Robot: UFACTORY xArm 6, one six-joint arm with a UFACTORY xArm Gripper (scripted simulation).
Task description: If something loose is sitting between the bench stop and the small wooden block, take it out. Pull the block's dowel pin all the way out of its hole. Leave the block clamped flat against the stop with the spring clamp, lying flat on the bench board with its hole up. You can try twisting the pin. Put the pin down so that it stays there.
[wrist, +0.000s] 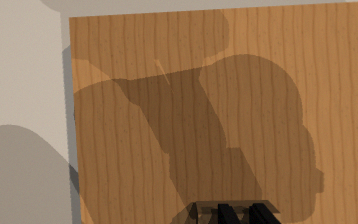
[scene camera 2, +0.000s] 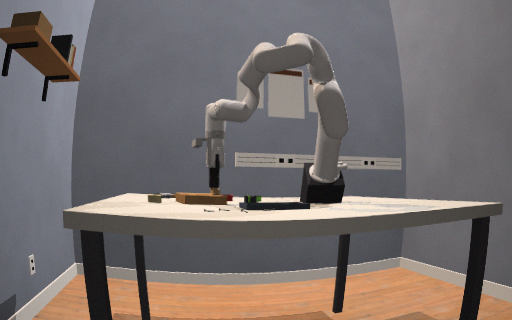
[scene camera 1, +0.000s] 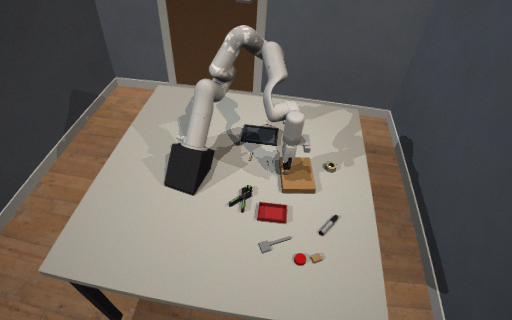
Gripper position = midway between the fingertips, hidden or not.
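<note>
You can see my gripper (scene camera 2: 214, 187) in scene camera 2. In scene camera 1 there's a bench stop (scene camera 1: 300, 179), and the wrist view shows that bench stop (wrist: 169, 109) too.
</note>
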